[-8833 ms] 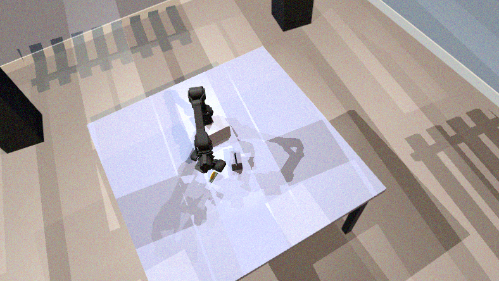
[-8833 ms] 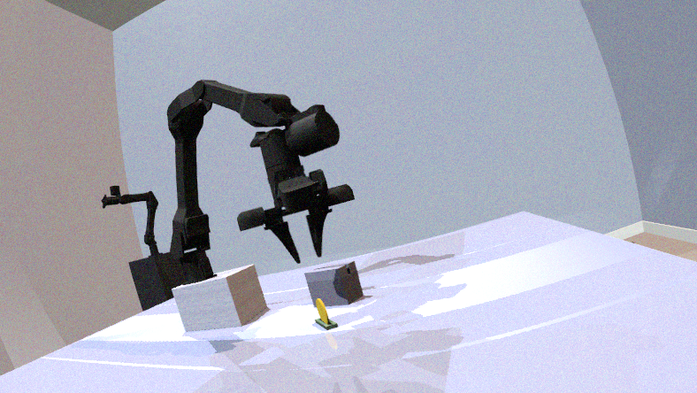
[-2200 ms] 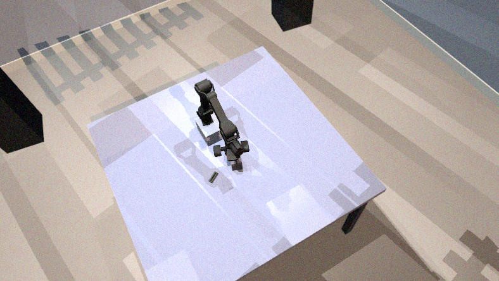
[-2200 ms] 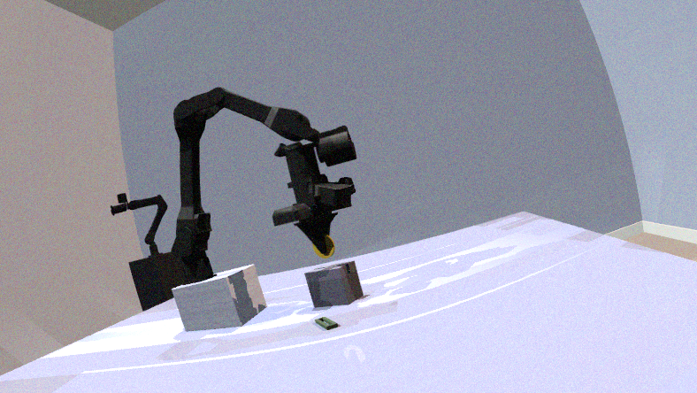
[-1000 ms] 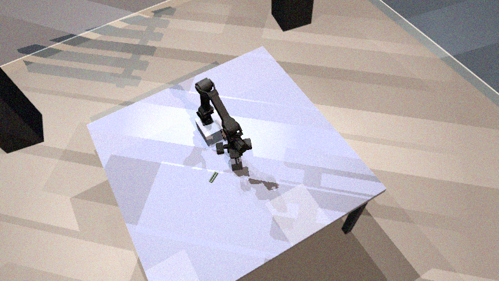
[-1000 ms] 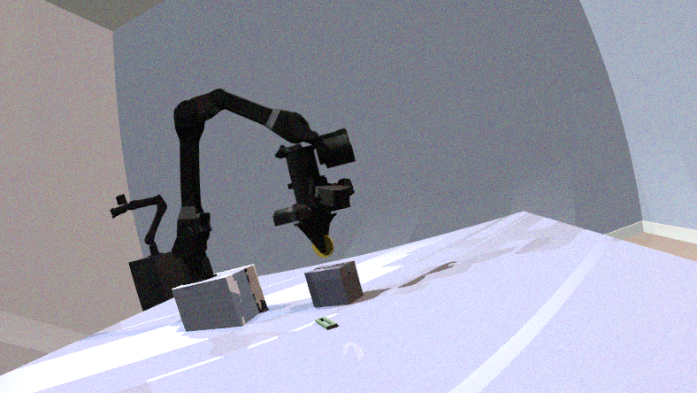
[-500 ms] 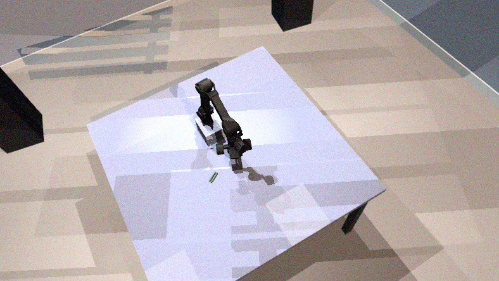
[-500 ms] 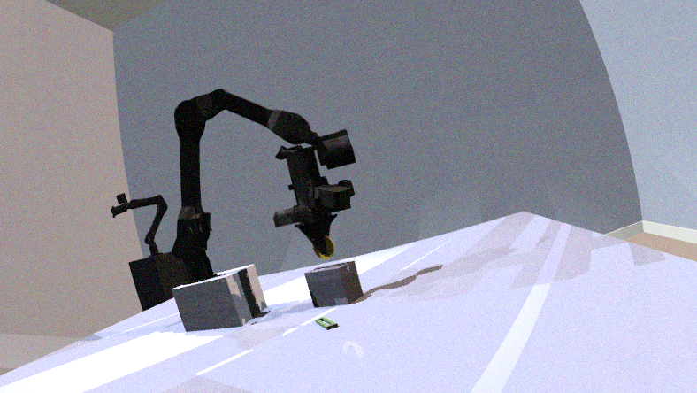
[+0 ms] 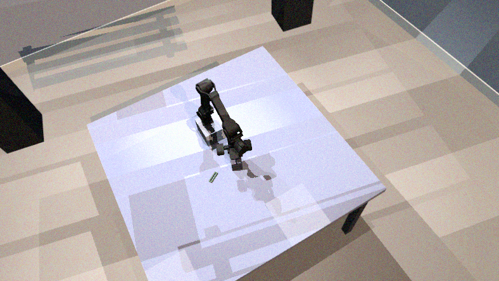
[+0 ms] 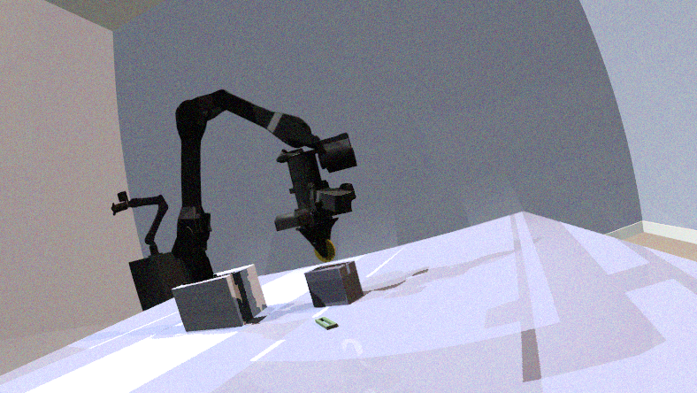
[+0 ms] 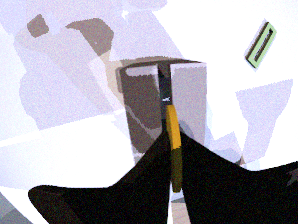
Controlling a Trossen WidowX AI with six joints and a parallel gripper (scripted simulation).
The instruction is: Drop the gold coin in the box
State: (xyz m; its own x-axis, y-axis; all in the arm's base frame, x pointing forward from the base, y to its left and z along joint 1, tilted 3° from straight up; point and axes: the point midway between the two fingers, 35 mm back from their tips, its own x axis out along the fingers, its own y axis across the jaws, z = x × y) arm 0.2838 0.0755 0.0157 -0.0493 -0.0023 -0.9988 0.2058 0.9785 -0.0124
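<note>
Now: gripper tip 1 cm below the gold coin.
</note>
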